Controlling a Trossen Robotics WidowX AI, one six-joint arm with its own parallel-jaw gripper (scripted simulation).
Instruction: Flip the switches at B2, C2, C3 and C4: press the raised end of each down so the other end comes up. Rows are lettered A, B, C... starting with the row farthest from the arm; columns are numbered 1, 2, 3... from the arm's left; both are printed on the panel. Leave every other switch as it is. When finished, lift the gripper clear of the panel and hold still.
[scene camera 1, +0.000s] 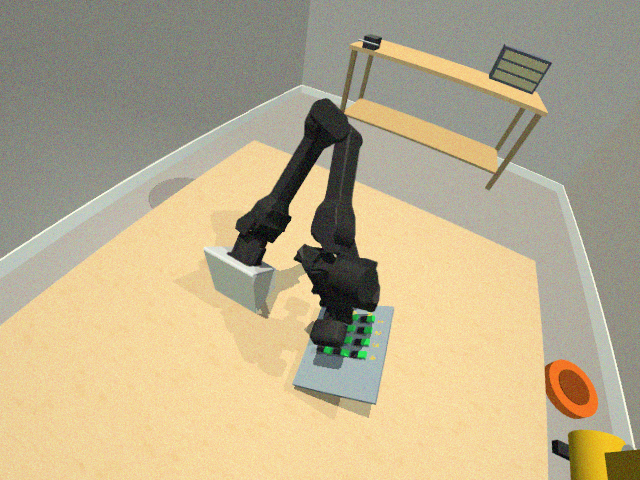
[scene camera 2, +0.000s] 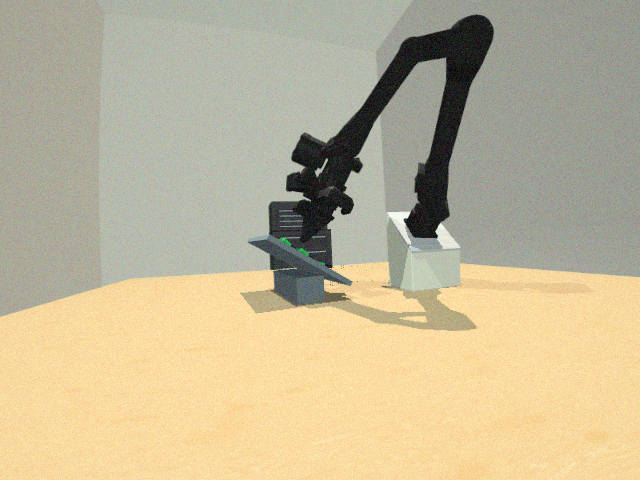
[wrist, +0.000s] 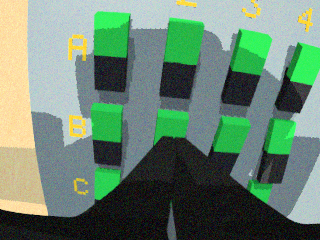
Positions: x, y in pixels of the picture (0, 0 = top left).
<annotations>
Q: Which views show my gripper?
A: Scene camera 1, scene camera 2 and the wrist view: all of them.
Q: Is my gripper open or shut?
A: Shut.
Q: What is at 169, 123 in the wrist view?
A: A switch B2.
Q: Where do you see my gripper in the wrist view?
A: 171, 147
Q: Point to my gripper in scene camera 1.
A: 350, 323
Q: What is my gripper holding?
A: Nothing.
</annotations>
